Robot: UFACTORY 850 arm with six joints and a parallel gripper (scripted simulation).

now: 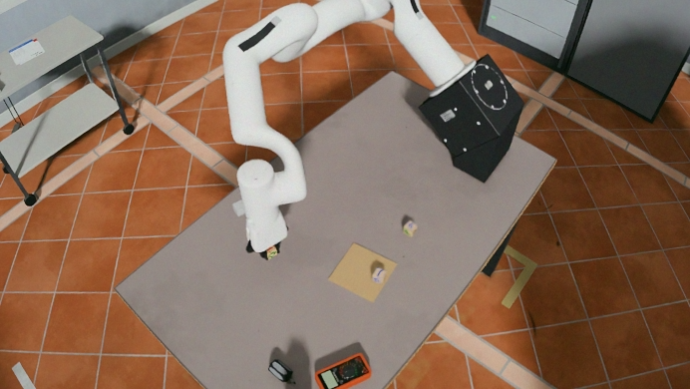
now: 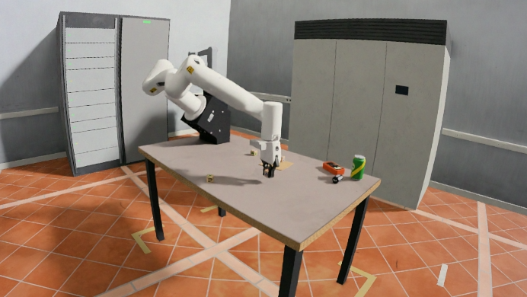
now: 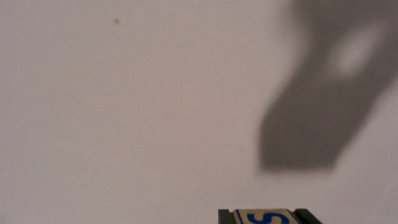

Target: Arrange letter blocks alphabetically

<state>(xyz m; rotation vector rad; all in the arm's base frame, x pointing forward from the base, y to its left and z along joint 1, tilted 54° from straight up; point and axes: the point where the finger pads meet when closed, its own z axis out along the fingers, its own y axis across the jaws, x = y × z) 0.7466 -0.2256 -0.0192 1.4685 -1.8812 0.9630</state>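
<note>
Now: hand 230 mm to the right of the tan mat, 130 mm past it and 50 mm above it. From my hand the other things lie so: green can (360 mm to the left, 300 mm ahead, 10 mm above); then orange multimeter (370 mm to the left, 150 mm ahead, 40 mm below); then small black device (260 mm to the left, 240 mm ahead, 40 mm below).
</note>
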